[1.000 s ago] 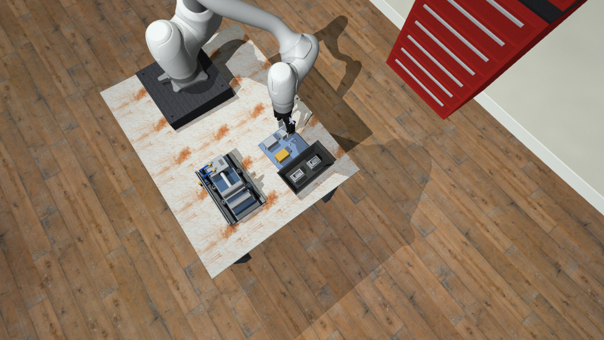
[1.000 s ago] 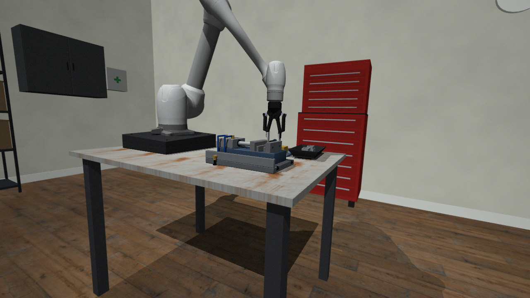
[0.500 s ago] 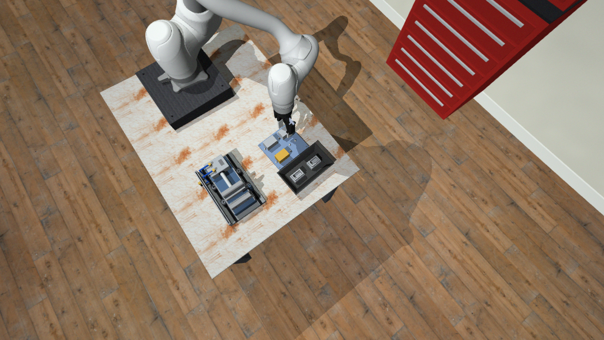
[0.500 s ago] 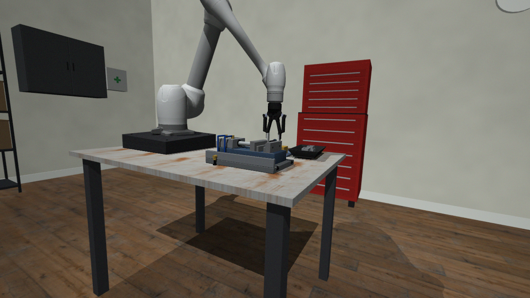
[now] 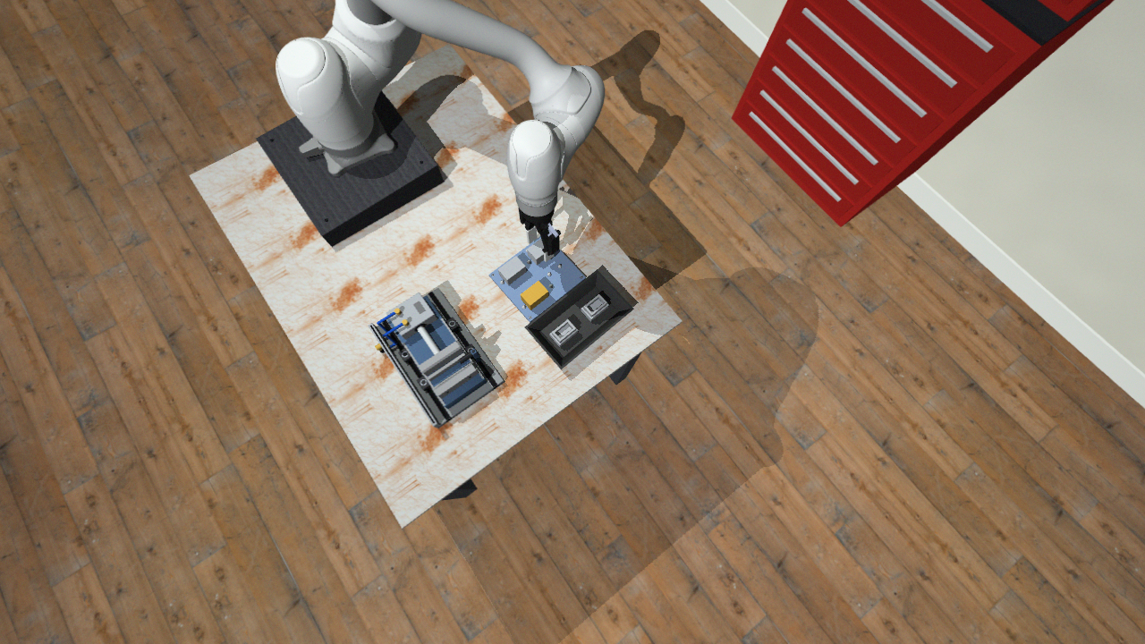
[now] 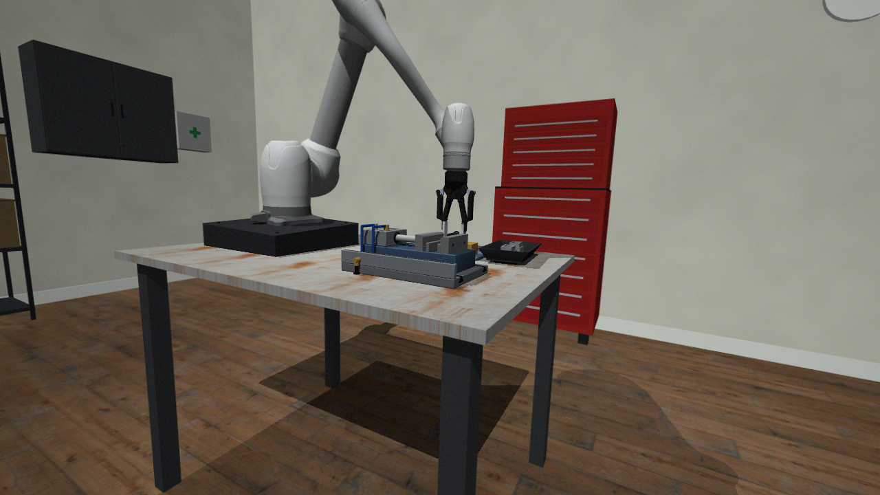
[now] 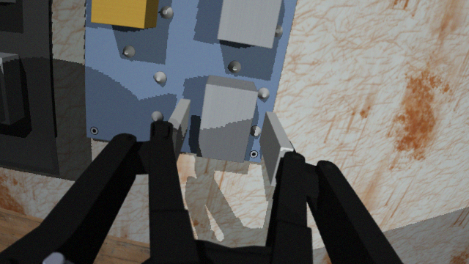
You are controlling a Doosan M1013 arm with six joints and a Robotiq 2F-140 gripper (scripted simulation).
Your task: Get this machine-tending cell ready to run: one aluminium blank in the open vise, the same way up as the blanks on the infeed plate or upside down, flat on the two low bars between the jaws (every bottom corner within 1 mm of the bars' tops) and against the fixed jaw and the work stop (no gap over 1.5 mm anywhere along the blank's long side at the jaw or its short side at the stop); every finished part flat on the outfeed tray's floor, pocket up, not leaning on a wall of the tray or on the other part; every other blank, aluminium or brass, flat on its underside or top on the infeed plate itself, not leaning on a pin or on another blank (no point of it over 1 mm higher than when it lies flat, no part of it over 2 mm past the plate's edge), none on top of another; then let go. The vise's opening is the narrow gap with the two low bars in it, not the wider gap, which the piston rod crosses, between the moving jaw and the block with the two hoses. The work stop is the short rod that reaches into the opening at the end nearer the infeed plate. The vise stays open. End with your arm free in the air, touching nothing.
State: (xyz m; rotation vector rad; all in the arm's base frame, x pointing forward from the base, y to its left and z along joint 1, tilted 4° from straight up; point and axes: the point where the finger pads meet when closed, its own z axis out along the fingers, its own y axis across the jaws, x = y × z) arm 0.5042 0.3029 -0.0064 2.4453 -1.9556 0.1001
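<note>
The aluminium blank lies 40 mm below my hand. Also, from my hand: work stop 290 mm to the right, 190 mm ahead, 30 mm above; brass blank 110 mm ahead, 70 mm to the right, 40 mm below; infeed plate 60 mm below, 50 mm ahead, 40 mm to the right.
</note>
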